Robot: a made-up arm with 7 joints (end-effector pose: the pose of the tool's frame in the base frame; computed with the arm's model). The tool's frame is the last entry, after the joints.
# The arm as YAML. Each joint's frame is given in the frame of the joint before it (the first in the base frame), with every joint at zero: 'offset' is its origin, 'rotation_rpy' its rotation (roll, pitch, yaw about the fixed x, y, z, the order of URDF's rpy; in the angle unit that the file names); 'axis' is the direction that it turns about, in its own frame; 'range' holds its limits. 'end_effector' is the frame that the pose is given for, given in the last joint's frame.
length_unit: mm
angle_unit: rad
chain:
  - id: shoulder
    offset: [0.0, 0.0, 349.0]
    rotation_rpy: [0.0, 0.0, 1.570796]
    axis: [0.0, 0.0, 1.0]
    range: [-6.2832, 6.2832]
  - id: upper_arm
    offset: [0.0, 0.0, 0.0]
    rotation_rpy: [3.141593, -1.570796, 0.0]
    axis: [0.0, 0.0, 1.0]
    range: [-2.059, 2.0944]
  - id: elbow
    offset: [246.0, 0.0, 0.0]
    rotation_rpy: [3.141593, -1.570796, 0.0]
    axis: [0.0, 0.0, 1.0]
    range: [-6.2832, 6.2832]
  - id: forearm
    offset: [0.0, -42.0, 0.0]
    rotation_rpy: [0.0, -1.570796, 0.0]
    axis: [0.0, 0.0, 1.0]
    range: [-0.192, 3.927]
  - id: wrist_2
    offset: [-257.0, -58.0, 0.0]
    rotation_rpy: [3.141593, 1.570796, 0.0]
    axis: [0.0, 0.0, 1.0]
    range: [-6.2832, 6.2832]
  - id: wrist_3
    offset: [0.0, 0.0, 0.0]
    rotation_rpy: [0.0, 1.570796, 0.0]
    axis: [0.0, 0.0, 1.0]
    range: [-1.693, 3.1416]
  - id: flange
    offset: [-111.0, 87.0, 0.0]
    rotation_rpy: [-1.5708, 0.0, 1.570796]
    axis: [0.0, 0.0, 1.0]
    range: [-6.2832, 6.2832]
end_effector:
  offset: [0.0, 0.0, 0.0]
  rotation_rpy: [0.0, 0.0, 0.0]
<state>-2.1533 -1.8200 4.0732 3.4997 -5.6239 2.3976 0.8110</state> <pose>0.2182 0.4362 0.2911 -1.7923 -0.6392 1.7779</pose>
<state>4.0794 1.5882 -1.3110 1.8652 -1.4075 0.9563 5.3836</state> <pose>-0.5630 -0.0927 0.2772 -1.0422 -0.0280 1.8033</pose>
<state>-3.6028 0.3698 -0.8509 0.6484 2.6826 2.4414 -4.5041</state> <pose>-0.1827 0.3184 0.4172 0.6497 -0.4072 -2.1894</pose>
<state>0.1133 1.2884 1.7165 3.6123 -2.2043 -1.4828 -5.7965</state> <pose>0.3730 -0.0004 0.5503 -0.0986 -0.5786 -3.0125</pose>
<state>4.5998 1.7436 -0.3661 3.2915 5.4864 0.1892 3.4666</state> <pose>0.0153 -0.6212 0.3358 0.9796 1.8830 -1.8477</pose>
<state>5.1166 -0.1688 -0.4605 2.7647 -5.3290 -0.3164 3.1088</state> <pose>-0.1381 0.0503 0.9447 0.1411 -0.3104 -0.7209</pose>
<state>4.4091 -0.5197 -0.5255 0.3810 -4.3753 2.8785 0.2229</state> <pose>-0.0447 -0.1246 0.5645 -0.7251 0.2380 -1.0390</pose>
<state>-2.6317 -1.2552 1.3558 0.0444 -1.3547 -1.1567 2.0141</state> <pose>0.1308 -0.1151 0.2620 1.9832 -2.0791 0.5389</pose>
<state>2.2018 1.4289 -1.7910 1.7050 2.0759 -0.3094 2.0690</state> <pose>0.1218 0.4158 0.5701 -0.4824 0.9777 0.1379</pose>
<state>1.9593 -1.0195 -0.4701 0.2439 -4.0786 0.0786 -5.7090</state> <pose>0.0554 0.1846 0.3740 -1.6264 1.2717 1.3117</pose>
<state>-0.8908 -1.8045 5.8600 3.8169 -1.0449 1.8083 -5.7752</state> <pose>-0.3077 0.3176 0.0565 1.8263 0.7356 -2.1629</pose>
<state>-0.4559 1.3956 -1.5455 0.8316 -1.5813 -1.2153 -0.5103</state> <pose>0.0455 -0.2839 0.2359 2.7531 1.2806 -0.3430</pose>
